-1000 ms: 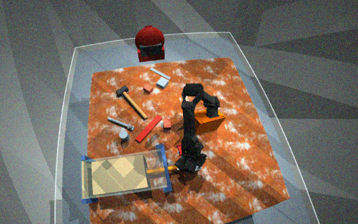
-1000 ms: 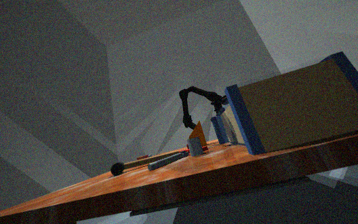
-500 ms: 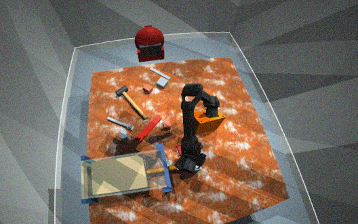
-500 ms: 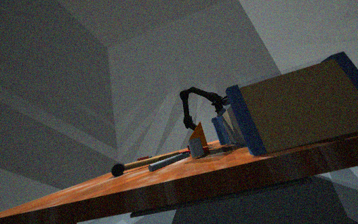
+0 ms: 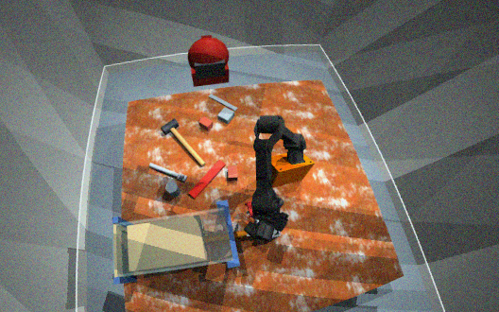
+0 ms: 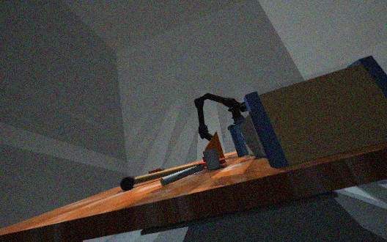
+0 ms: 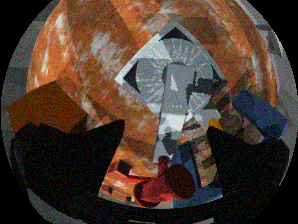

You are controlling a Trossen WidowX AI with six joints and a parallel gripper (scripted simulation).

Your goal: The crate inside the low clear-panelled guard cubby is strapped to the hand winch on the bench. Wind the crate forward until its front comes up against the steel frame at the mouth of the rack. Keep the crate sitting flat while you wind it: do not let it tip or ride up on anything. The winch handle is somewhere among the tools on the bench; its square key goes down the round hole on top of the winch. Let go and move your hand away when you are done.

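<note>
Now: gripper tip 30 mm short of the red knob, 40 mm to the left of it and 30 mm below it. Also, from my gripper tip: red-knobbed winch handle 10 mm ahead, 10 mm to the right; blue steel frame 130 mm ahead, 40 mm to the left; winch 40 mm behind, 30 mm to the left, 70 mm below.
</note>
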